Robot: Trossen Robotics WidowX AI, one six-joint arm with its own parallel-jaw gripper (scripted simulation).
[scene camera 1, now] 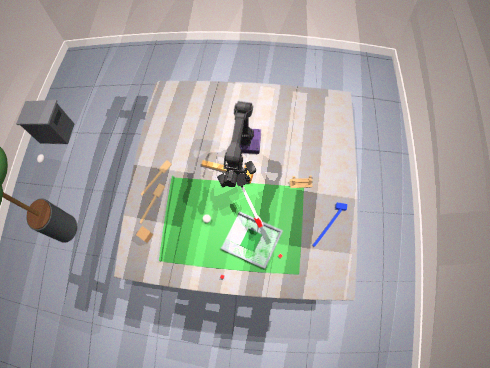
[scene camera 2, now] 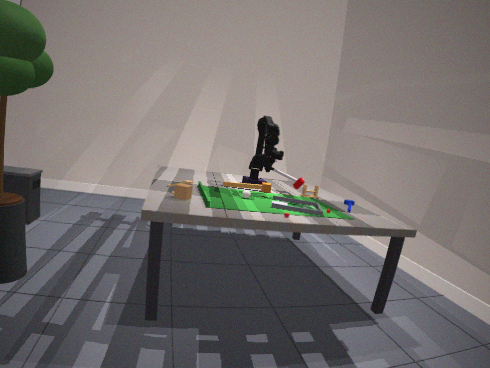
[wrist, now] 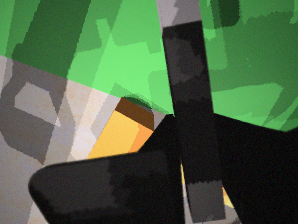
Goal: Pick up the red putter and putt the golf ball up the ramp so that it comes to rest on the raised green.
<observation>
The gripper (wrist: 183,119) holds a red putter. Also in view: a green mat (scene camera 1: 190,240).
The green mat is seen too in scene camera 2 (scene camera 2: 220,198) and in the wrist view (wrist: 122,55).
</observation>
